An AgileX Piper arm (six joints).
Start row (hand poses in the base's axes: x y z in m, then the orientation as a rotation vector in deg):
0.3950 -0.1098 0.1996 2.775 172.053 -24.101
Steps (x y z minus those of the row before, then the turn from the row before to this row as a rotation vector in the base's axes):
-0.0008 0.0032 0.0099 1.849 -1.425 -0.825
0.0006 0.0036 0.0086 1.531 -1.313 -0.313
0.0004 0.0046 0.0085 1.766 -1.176 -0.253
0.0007 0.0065 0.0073 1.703 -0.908 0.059
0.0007 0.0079 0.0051 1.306 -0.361 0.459
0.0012 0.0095 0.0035 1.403 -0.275 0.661
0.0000 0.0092 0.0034 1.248 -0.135 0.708
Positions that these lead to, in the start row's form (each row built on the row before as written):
0.3942 -0.1066 0.2095 4.436 171.122 -21.212
0.3948 -0.1030 0.2181 5.263 170.150 -18.783
0.3952 -0.0984 0.2266 5.998 169.315 -16.043
0.3959 -0.0919 0.2339 6.227 168.684 -13.411
0.3966 -0.0840 0.2390 5.763 168.501 -11.384
0.3978 -0.0745 0.2425 5.010 168.388 -9.200
0.3978 -0.0653 0.2459 4.159 168.371 -7.252

